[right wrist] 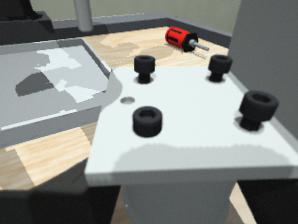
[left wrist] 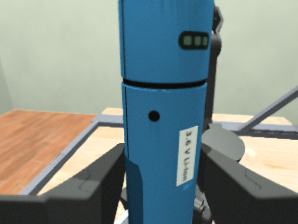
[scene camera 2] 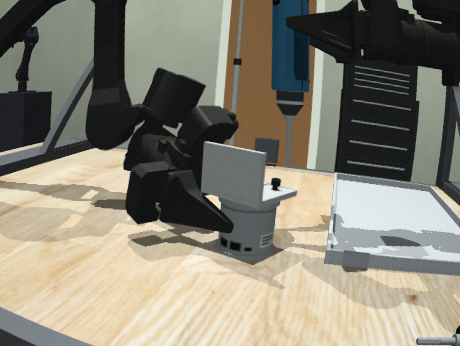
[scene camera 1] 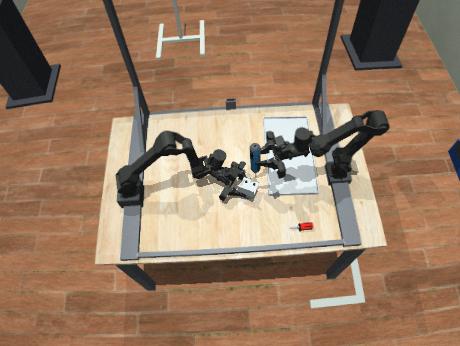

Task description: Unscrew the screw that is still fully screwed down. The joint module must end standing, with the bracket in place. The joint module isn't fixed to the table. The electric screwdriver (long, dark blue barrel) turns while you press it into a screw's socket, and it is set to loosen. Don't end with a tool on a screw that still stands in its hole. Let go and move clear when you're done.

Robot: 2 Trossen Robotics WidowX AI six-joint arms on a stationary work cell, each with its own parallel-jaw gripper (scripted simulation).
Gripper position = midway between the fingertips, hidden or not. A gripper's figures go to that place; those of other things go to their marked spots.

Labels:
My right gripper point(right wrist: 177, 146): 11 cm from the lens. A l-shaped bracket point(right wrist: 201, 140): 6 cm from the lens.

